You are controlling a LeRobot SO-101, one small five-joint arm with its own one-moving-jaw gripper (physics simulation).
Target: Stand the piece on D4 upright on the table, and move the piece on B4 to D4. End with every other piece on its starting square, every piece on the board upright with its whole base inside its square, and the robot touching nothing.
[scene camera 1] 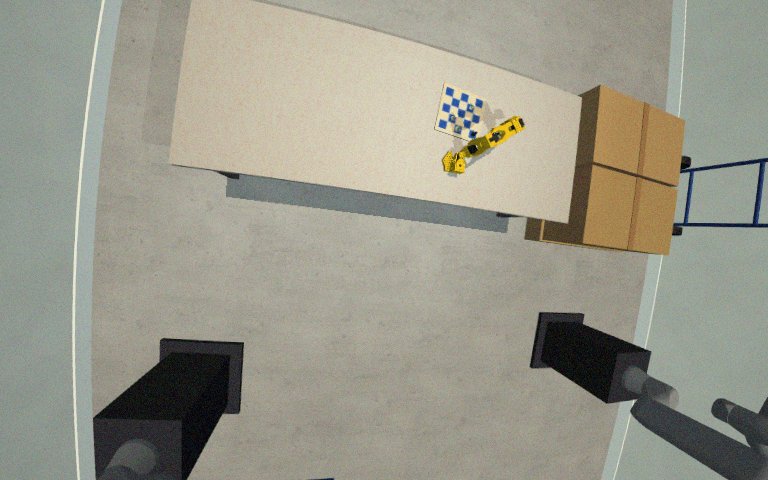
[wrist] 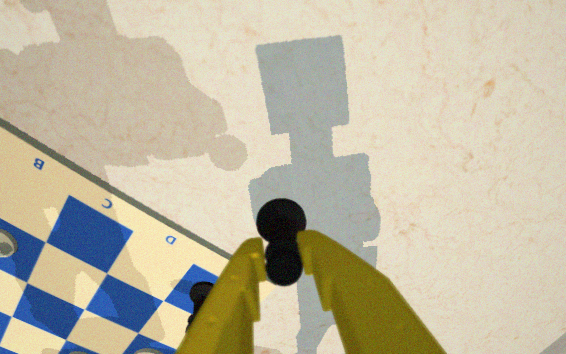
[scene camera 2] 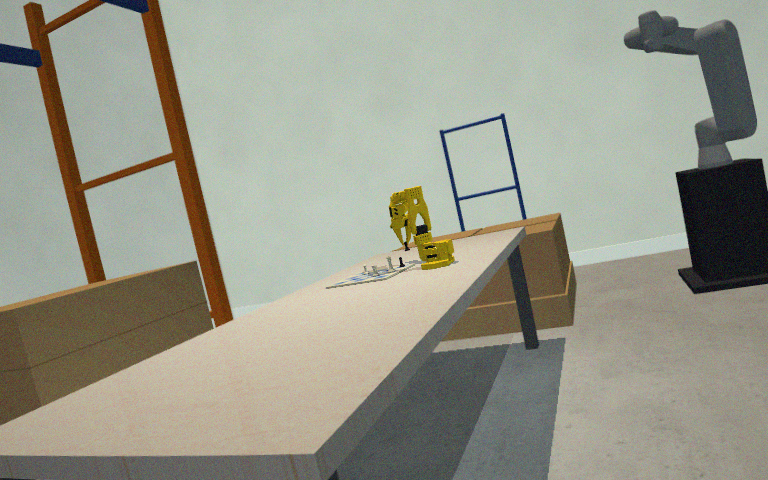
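Pixels of known places: end effector, tool point: (wrist: 263, 252) (scene camera 2: 403, 243); arm's base, origin of the base link: (scene camera 1: 453, 159) (scene camera 2: 432, 266).
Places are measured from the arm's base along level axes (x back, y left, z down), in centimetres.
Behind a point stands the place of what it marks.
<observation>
My gripper (scene camera 2: 405, 241) @[x -13.8, y -16.9, z -7.1 cm] (wrist: 281, 255) @[x -13.8, y -16.9, z -7.1 cm] is shut on a black piece (scene camera 2: 406, 246) @[x -12.9, y -16.5, z -6.0 cm] (wrist: 281, 220) @[x -13.3, y -17.3, z -5.4 cm]. It holds the piece, wide base downward, in the air over bare table (wrist: 450, 210) @[x -2.1, y -20.7, z 0.0 cm] beside the board (scene camera 1: 438, 131) (wrist: 22, 135). The jaw tips and the held piece are hard to make out in scene camera 1. D4 (wrist: 122, 301) @[x -17.1, y -4.7, z -0.6 cm] bears no piece. A pale piece (scene camera 1: 470, 107) @[x -24.6, y -4.8, z -1.2 cm] (wrist: 5, 243) @[x -24.1, y -6.0, z -1.0 cm] stands on B4; it is cut by the left edge in the wrist view. Another black piece (scene camera 1: 473, 134) @[x -12.4, y -7.6, z -1.6 cm] (scene camera 2: 401, 262) @[x -12.6, y -7.8, z -2.0 cm] (wrist: 201, 291) @[x -13.2, y -8.6, z -1.2 cm] stands on E5, partly behind the left jaw in the wrist view.
Pale pieces stand on D2 (scene camera 1: 452, 118) @[x -17.5, y 3.4, z -1.3 cm] and E3 (scene camera 1: 457, 129) @[x -13.1, y 0.5, z -1.4 cm]; slivers of their bases show at the bottom of the wrist view. The yellow arm base (scene camera 1: 453, 163) @[x 3.6, y 2.3, z -5.1 cm] (scene camera 2: 437, 254) @[x 2.8, y 1.6, z -3.6 cm] stands beside the board. Cardboard boxes (scene camera 1: 617, 135) (scene camera 2: 543, 243) stand past the table end.
</observation>
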